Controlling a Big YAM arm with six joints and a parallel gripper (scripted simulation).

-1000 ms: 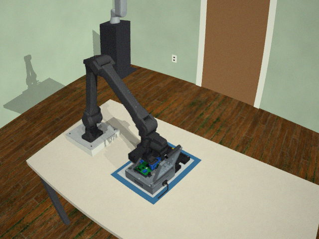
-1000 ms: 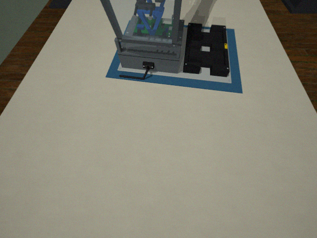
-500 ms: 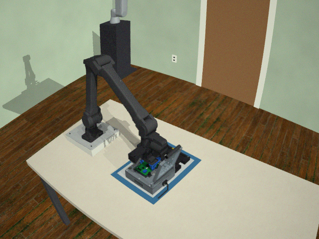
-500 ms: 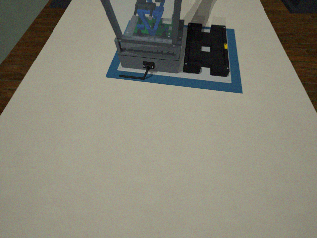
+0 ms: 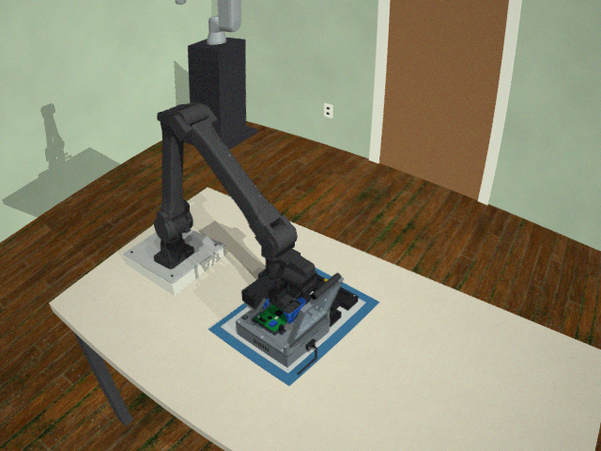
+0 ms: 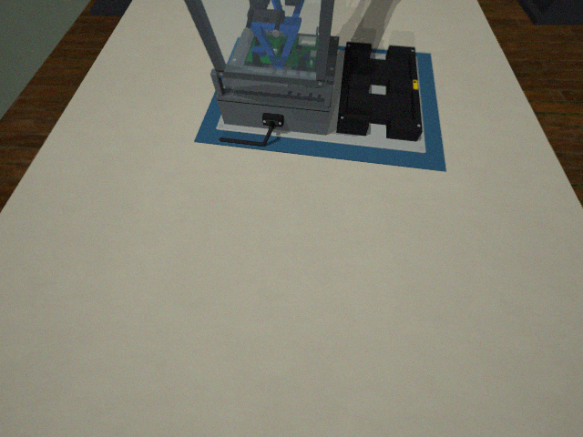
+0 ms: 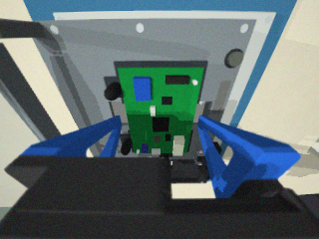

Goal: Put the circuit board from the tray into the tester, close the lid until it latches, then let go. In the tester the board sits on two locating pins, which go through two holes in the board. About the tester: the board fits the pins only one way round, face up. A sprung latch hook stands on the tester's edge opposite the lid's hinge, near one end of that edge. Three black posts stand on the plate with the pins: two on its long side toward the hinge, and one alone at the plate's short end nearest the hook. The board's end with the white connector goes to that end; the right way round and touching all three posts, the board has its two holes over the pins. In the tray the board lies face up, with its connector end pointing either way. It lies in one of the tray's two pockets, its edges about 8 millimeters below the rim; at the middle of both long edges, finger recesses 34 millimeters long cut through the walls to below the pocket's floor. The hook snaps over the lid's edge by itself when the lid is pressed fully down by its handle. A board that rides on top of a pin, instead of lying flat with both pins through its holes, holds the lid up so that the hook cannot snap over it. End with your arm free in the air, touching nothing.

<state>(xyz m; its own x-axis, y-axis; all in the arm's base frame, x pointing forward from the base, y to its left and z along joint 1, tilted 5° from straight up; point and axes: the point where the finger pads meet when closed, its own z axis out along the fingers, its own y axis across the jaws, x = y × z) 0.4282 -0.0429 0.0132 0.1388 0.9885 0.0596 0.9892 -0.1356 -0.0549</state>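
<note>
My hand is right at the green circuit board. The rest, counted from my hand: tester lid 12 cm ahead, 2 cm to the right, 10 cm above.
</note>
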